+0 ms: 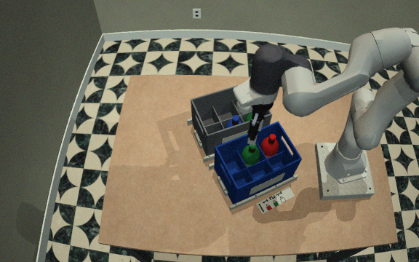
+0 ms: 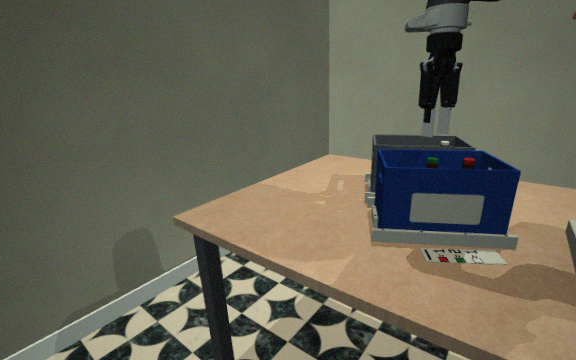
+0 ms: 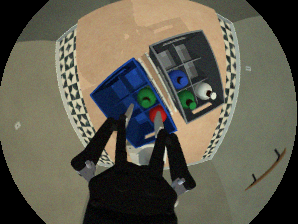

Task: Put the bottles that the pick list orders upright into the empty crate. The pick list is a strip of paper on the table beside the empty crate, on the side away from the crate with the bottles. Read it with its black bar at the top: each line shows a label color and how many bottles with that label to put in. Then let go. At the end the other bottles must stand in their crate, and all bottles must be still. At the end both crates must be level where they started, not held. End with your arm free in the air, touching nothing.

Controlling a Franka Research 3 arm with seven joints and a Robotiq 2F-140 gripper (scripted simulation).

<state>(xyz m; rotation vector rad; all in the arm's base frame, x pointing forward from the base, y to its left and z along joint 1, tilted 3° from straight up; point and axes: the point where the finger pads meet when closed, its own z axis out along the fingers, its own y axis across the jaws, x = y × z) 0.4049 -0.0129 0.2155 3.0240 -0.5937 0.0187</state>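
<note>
Now: the blue bottle 170 mm below my hand, 120 mm to the right of it and 60 mm ahead of it. Round my hand: blue crate (170 mm below, 40 mm to the left, 20 mm behind); then red bottle (170 mm below, 80 mm behind, 40 mm to the right); then grey crate (170 mm to the right, 170 mm below, 80 mm ahead).
</note>
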